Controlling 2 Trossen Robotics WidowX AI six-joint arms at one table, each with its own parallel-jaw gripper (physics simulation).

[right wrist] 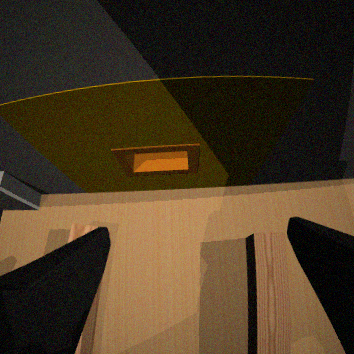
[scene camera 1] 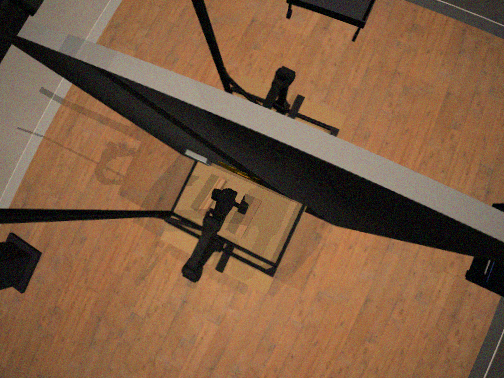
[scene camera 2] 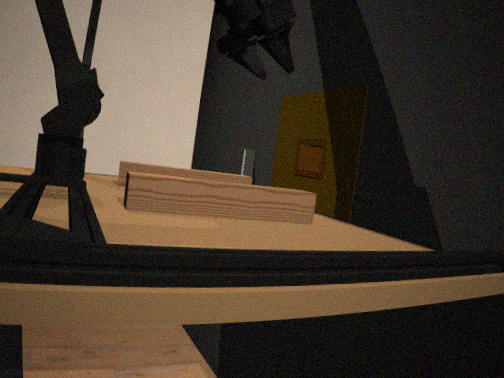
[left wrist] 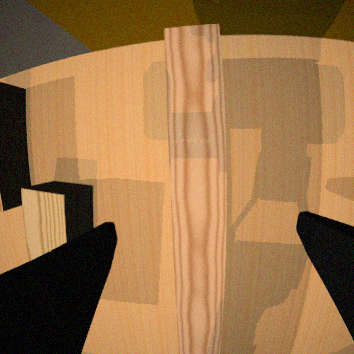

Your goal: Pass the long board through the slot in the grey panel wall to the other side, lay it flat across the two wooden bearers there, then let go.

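The long board (left wrist: 196, 200) lies lengthwise in the left wrist view, its far end towards the yellow surround. What supports it is unclear. My left gripper (left wrist: 208, 227) is open, its fingers apart on either side of the board and not touching it. The grey panel wall (scene camera 1: 310, 142) (scene camera 2: 250, 110) (right wrist: 65, 50) divides the workspace. Its slot (scene camera 2: 299, 160) (right wrist: 194, 162) shows no board coming through in scene camera 2 or the right wrist view. Two wooden bearers stand on the right arm's side, one bearer (scene camera 2: 220, 200) (right wrist: 271, 290) and another bearer (scene camera 2: 185, 172) (right wrist: 82, 230). My right gripper (scene camera 2: 277, 74) (right wrist: 199, 232) is open and empty above them.
A yellow surround (scene camera 2: 295, 120) (left wrist: 120, 20) (right wrist: 100, 115) frames the slot. A small wooden block (left wrist: 45, 220) with a black side stands left of the board. A pale grey block (scene camera 1: 197, 156) (scene camera 2: 249, 165) (right wrist: 17, 192) is near the wall. A black rail (scene camera 2: 300, 267) runs along the table edge.
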